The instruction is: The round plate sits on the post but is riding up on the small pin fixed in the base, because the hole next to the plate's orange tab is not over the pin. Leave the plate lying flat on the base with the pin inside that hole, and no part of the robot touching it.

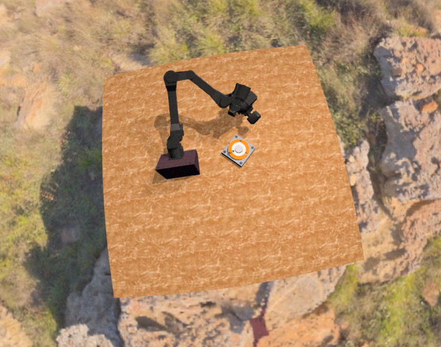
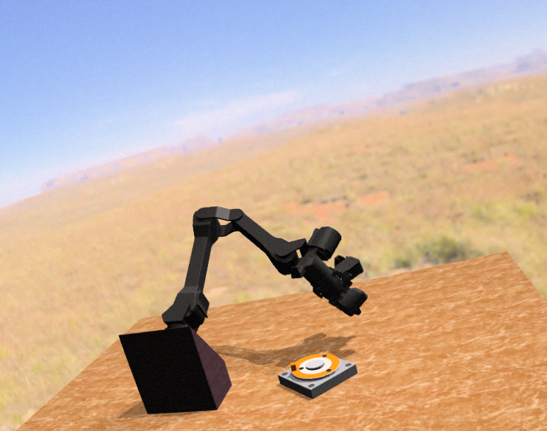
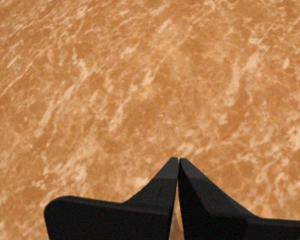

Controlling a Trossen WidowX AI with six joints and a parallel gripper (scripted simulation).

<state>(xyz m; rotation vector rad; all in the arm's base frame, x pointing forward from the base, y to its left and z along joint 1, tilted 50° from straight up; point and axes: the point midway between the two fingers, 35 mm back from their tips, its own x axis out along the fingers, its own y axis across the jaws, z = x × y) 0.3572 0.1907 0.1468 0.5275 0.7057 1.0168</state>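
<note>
My gripper tip is 80 mm past the square grey base, 210 mm to the left of it and 30 mm above it.
</note>
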